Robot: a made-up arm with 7 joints. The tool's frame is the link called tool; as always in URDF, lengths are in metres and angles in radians. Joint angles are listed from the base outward.
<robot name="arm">
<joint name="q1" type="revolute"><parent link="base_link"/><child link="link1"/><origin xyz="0 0 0.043"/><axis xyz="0 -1 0"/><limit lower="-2.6" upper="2.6"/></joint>
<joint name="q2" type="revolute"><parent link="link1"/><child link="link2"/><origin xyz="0.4 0.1 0.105"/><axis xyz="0 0 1"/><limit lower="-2.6" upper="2.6"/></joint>
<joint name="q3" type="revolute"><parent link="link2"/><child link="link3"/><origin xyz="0.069 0.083 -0.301"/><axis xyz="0 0 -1"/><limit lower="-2.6" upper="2.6"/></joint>
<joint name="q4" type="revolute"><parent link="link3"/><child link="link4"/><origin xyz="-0.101 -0.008 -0.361"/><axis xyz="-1 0 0"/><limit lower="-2.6" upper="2.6"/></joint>
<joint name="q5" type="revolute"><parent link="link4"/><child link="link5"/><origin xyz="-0.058 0.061 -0.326"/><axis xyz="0 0 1"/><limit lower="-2.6" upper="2.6"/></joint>
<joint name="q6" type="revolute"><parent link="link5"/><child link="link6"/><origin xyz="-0.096 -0.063 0.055"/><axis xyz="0 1 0"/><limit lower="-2.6" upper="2.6"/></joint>
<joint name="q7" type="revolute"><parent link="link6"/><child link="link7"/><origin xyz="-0.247 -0.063 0.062"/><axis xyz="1 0 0"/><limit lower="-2.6" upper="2.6"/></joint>
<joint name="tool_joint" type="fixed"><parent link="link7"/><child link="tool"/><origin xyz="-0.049 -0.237 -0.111"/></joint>
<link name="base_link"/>
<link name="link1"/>
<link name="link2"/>
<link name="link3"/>
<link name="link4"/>
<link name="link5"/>
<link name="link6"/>
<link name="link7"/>
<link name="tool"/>
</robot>
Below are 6 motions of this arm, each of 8 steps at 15 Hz.
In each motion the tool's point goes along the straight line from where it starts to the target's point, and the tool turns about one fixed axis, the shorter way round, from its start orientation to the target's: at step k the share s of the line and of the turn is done. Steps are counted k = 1, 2, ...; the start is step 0. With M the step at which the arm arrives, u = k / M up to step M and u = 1 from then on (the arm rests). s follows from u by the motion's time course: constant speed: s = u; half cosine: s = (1 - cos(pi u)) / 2; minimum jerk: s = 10 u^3 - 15 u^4 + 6 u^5.
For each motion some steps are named. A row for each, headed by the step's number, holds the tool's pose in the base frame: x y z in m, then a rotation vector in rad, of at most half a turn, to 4 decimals.
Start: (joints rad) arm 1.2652 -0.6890 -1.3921 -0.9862 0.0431 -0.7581 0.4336
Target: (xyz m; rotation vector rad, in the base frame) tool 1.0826 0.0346 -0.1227 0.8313 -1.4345 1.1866
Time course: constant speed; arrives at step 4
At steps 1, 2, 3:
1: 1.0432 0.1165 -0.2330 1.0633 -1.2943 1.2982
2: 1.0563 0.0892 -0.1963 0.9864 -1.3433 1.2622
3: 1.0695 0.0619 -0.1595 0.9091 -1.3900 1.2250

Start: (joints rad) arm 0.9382 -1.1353 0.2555 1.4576 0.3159 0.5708 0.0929
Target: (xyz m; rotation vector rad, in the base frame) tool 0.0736 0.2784 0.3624 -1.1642 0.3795 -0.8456
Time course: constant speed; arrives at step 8
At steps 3, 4, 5, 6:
3: 0.2000 0.3794 0.2008 -0.4885 0.6405 -1.1695
4: 0.1747 0.3592 0.2332 -0.6290 0.5927 -1.1130
5: 0.1494 0.3390 0.2655 -0.7669 0.5426 -1.0523
6: 0.1242 0.3188 0.2978 -0.9021 0.4903 -0.9875

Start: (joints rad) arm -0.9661 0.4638 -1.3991 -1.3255 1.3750 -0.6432 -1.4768
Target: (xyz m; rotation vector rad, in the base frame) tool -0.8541 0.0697 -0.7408 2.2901 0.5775 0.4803
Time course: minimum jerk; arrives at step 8
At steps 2, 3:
2: -0.7104 0.1658 -0.8419 1.8242 0.1096 0.4230
3: -0.7380 0.1474 -0.8225 1.9173 0.1937 0.4356

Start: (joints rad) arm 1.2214 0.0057 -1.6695 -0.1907 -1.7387 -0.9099 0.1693
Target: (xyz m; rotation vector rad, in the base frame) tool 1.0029 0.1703 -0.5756 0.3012 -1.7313 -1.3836
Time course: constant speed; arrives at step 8
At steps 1, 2, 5, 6, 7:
1: 1.0144 -0.2567 -0.2623 0.1218 -1.9494 -0.0985
2: 1.0127 -0.1957 -0.3070 0.1492 -1.9472 -0.2838
5: 1.0078 -0.0127 -0.4413 0.2283 -1.8834 -0.8384
6: 1.0062 0.0483 -0.4861 0.2534 -1.8428 -1.0217
7: 1.0045 0.1093 -0.5308 0.2777 -1.7921 -1.2036

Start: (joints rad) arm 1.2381 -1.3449 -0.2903 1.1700 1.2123 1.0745 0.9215
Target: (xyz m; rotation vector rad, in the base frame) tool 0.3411 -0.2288 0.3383 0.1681 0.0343 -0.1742
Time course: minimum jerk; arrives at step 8
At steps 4, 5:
4: 0.3202 -0.0934 0.2507 0.3474 0.3341 -0.4670
5: 0.3296 -0.1543 0.2901 0.2672 0.1989 -0.3355

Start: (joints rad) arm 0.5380 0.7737 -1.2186 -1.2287 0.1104 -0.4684 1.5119
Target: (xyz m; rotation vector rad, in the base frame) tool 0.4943 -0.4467 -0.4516 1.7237 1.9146 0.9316
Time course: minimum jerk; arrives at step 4
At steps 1, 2, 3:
1: 0.4618 -0.4068 -0.5416 1.7443 1.8195 1.0425
2: 0.4762 -0.4244 -0.5018 1.7357 1.8621 0.9938
3: 0.4905 -0.4421 -0.4620 1.7263 1.9038 0.9446

